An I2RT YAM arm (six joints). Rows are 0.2 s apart.
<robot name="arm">
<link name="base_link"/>
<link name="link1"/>
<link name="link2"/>
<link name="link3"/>
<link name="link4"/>
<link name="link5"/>
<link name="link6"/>
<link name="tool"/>
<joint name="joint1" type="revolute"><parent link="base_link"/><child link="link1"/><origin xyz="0 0 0.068" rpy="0 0 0"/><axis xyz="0 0 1"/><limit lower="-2.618" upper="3.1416"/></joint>
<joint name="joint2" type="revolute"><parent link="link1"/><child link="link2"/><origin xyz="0.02 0.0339 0.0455" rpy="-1.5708 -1.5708 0"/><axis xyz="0 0 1"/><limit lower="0" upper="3.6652"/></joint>
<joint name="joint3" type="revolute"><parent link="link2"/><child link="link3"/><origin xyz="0 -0.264 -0.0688" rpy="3.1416 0 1.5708"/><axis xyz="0 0 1"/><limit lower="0" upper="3.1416"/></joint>
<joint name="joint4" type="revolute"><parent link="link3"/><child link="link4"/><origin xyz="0.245 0.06 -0.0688" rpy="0 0 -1.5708"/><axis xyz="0 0 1"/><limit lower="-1.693" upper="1.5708"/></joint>
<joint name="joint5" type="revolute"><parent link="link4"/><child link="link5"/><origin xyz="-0.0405 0.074 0.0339" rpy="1.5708 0 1.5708"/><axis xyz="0 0 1"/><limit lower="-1.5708" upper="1.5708"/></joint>
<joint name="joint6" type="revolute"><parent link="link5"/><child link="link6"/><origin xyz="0.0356 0 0.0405" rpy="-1.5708 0 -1.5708"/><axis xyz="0 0 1"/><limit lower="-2.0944" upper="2.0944"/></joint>
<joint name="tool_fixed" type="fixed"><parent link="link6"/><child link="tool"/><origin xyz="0 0 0" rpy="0 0 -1.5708"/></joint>
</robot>
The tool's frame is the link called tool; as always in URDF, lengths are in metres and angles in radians.
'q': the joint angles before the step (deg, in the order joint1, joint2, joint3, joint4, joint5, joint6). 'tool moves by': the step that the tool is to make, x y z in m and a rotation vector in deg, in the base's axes. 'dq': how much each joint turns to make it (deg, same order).
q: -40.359 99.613 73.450 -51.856 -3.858 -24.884
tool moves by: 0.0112 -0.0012 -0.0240 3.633 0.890 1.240
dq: 0.827 4.439 0.006 1.417 -2.252 -0.004
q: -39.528 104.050 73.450 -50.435 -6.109 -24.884
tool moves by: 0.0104 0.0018 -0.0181 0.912 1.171 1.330
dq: 1.315 3.251 -0.017 1.782 0.022 -0.019
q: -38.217 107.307 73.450 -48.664 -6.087 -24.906
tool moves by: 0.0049 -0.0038 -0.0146 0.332 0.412 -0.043
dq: 0.007 2.603 0.005 2.074 0.000 0.051
